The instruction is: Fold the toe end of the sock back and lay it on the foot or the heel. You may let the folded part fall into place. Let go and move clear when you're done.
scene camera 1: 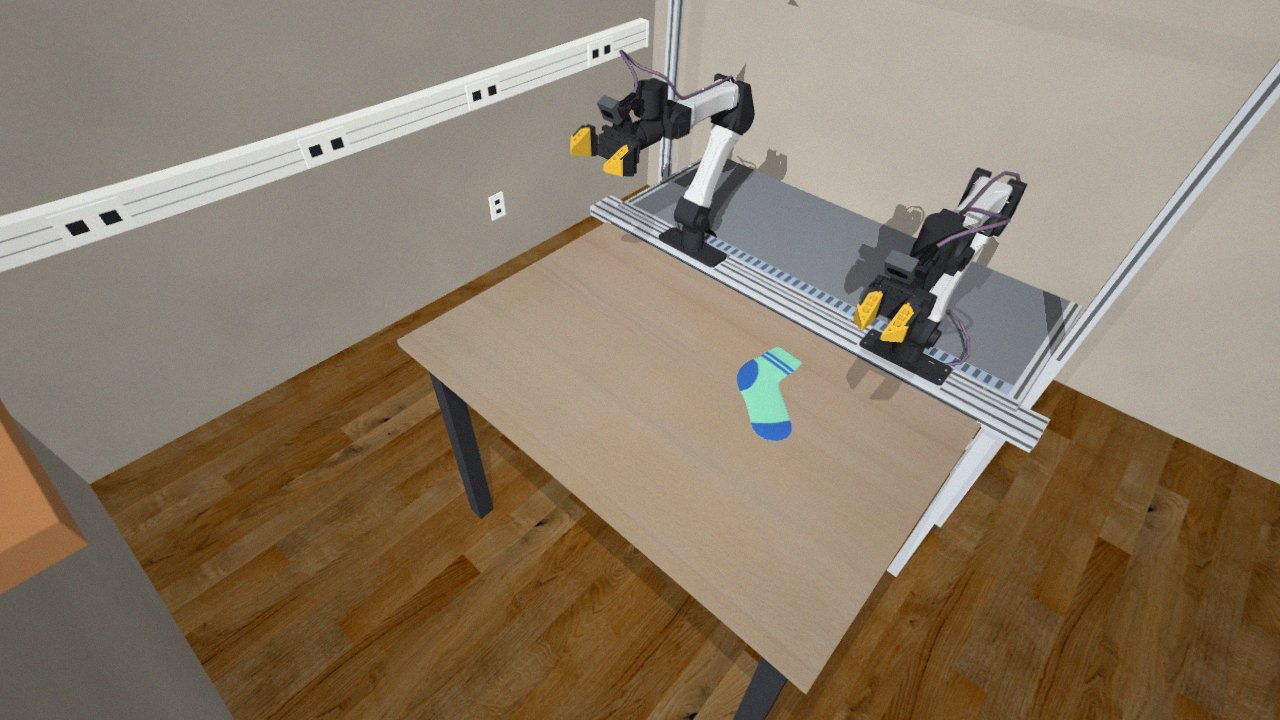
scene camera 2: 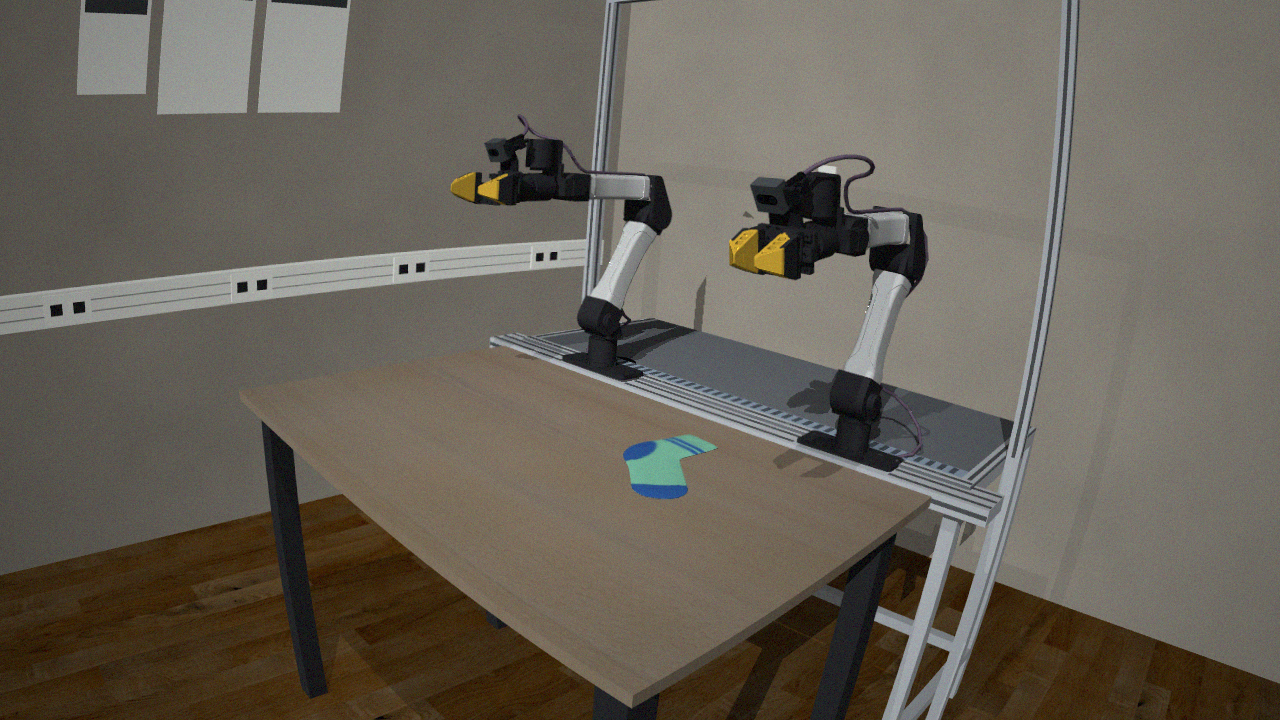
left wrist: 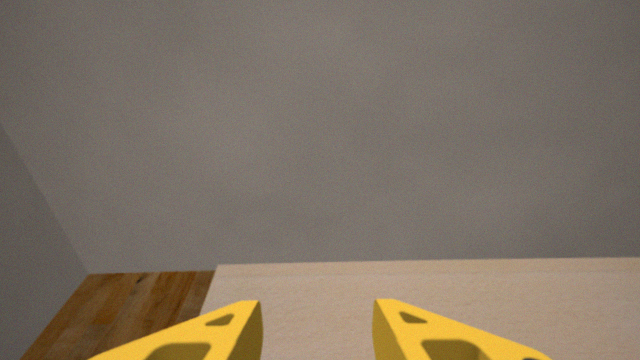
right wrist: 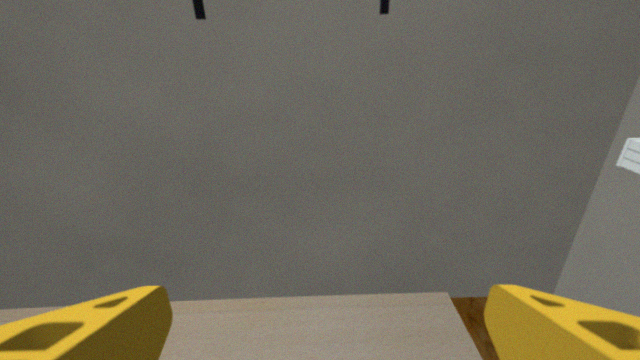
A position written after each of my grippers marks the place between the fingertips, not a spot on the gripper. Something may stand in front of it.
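Left gripper, mine [scene camera 2: 744, 260]; also scene camera 1 [scene camera 1: 871, 332], left wrist view [left wrist: 317, 315]. My right gripper [scene camera 1: 587, 160]; also scene camera 2 [scene camera 2: 464, 188], right wrist view [right wrist: 327, 299]. Mint-green sock [scene camera 1: 758, 379]; also scene camera 2 [scene camera 2: 655, 471].
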